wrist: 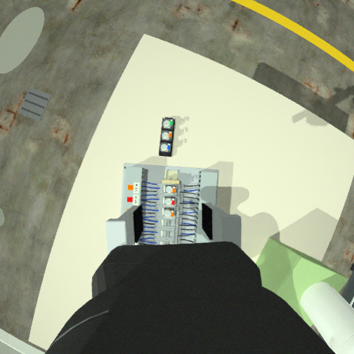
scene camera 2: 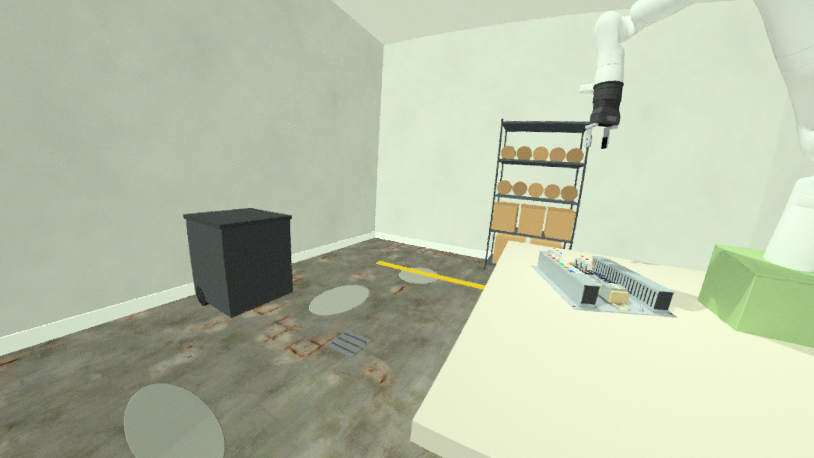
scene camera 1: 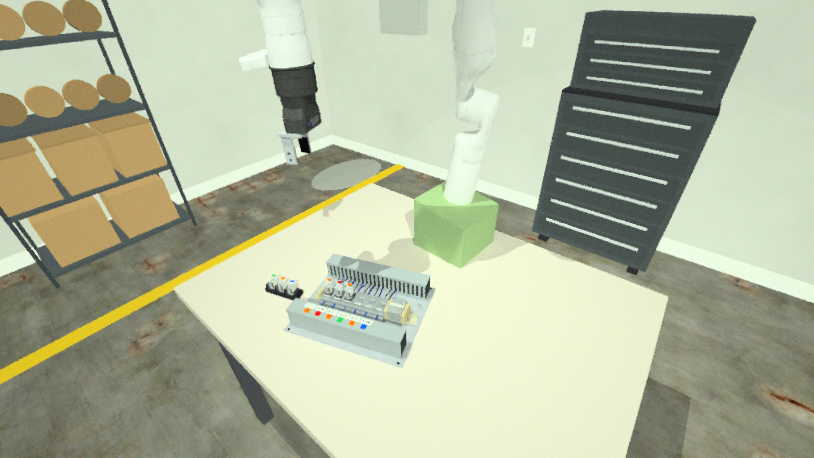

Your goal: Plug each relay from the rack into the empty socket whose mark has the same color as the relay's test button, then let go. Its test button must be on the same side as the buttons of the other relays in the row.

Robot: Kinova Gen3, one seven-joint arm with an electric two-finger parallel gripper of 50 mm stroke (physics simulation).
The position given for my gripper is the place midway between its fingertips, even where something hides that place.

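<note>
My gripper (scene camera 1: pixel 299 157) is visible; the gripper also appears in scene camera 2 (scene camera 2: pixel 596 147) and in the wrist view (wrist: pixel 172 216).
</note>
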